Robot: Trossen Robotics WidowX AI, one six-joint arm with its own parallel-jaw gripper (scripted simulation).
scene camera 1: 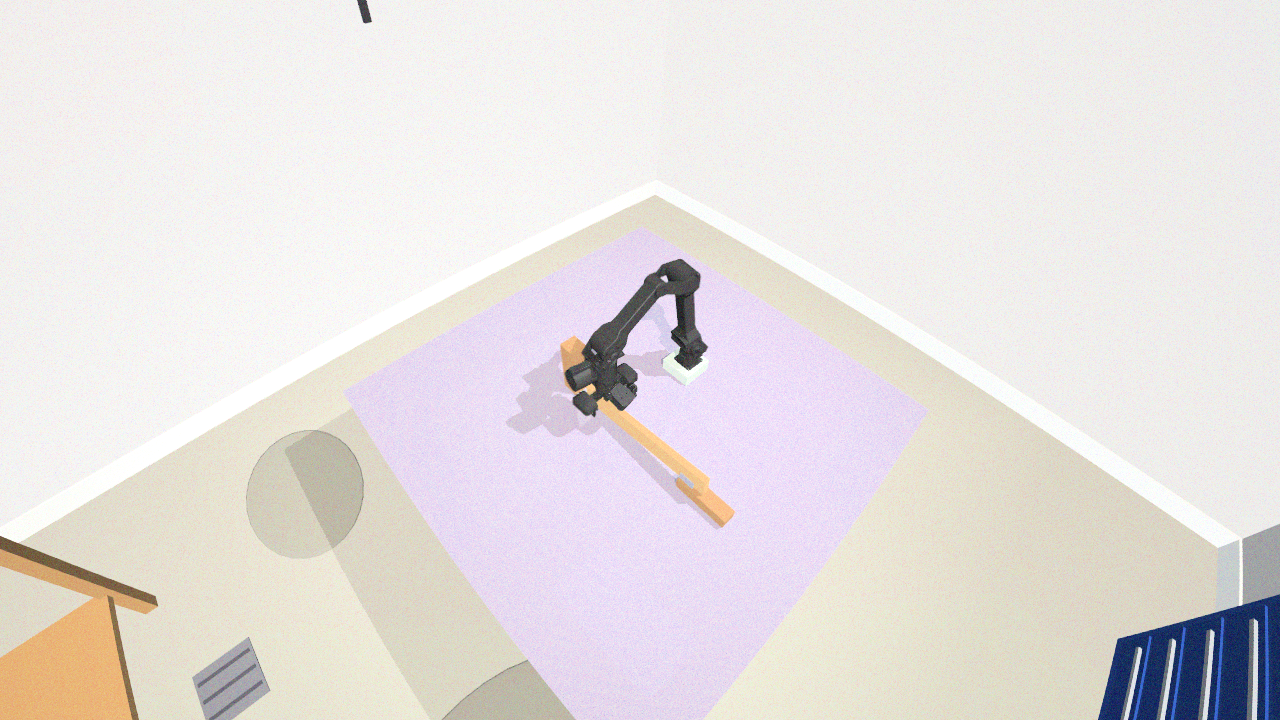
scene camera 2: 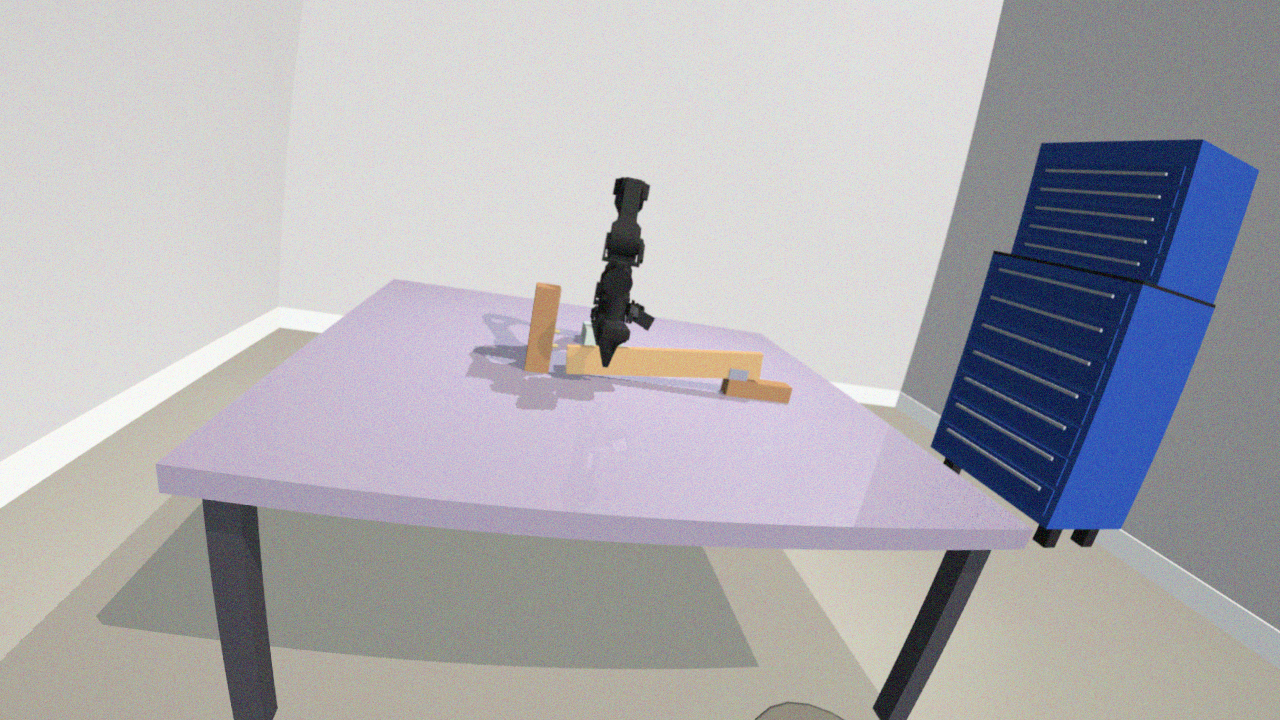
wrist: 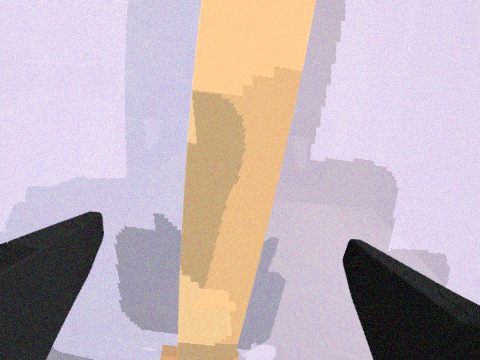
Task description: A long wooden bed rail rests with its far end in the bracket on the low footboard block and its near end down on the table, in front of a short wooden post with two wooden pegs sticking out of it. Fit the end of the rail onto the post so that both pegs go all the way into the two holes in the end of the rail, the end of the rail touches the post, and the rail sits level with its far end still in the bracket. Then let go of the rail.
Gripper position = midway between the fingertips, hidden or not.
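A wooden bed rail is what I see here, in scene camera 1 [scene camera 1: 675, 461], in scene camera 2 [scene camera 2: 580, 359], and in the wrist view as well [wrist: 248, 67]. My gripper is open and holds nothing. I can find it in those same views: the gripper [scene camera 1: 606, 406], the gripper again [scene camera 2: 602, 360], and once more the gripper [wrist: 227, 239].
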